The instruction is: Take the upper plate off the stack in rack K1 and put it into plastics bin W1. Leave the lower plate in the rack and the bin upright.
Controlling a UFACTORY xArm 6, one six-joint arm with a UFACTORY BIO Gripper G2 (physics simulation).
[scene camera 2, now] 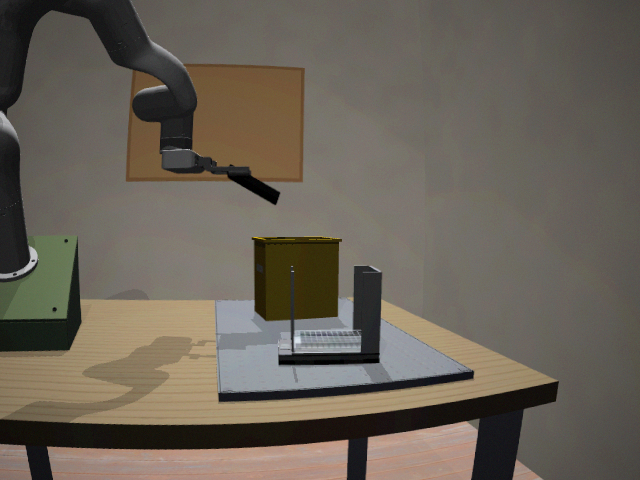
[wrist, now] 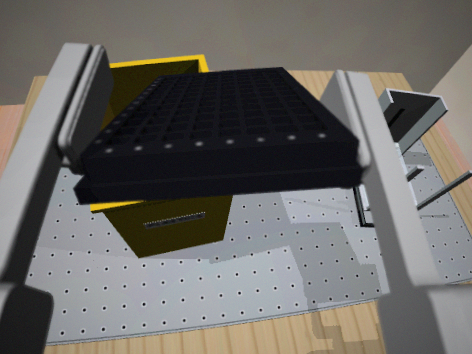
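Seen in the pictures: hand, tool point: (scene camera 2: 240, 172) (wrist: 222, 116); arm's base, link origin: (scene camera 2: 9, 263).
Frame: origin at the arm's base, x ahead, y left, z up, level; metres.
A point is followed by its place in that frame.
Observation:
My gripper (scene camera 2: 240, 169) (wrist: 217, 117) @(x 0.508, y 0.050, z 0.192 m) is shut on the black upper plate (scene camera 2: 258, 188) @(x 0.544, y 0.018, z 0.156 m) (wrist: 225, 162) @(x 0.486, y 0.054, z 0.198 m), held by its sides. The plate tilts, its far end lower, and hangs above the height of the bin's rim. The yellow bin W1 (scene camera 2: 299, 281) @(x 0.637, y 0.017, z -0.048 m) (wrist: 192, 237) @(x 0.560, y 0.059, z -0.091 m) stands upright; in the wrist view the plate hides part of its opening. In scene camera 2 the plate's low end is above the bin's left part. The clear lower plate (scene camera 2: 328, 339) @(x 0.594, y -0.287, z -0.100 m) lies flat in rack K1 (scene camera 2: 371, 310) @(x 0.647, y -0.331, z -0.048 m) (wrist: 425, 122) @(x 0.646, y -0.327, z -0.030 m). In the wrist view my right finger hides part of the rack.
The bin and rack stand on a grey perforated board (scene camera 2: 248, 372) @(x 0.457, y -0.321, z -0.134 m) (wrist: 165, 305) @(x 0.490, y 0.108, z -0.134 m) on the wooden table (scene camera 2: 129, 413) @(x 0.285, y -0.421, z -0.147 m). The rack is in front of the bin in scene camera 2, with a tall post and a thin upright. The green robot base (scene camera 2: 46, 289) @(x 0.099, y -0.066, z -0.044 m) is at the left.

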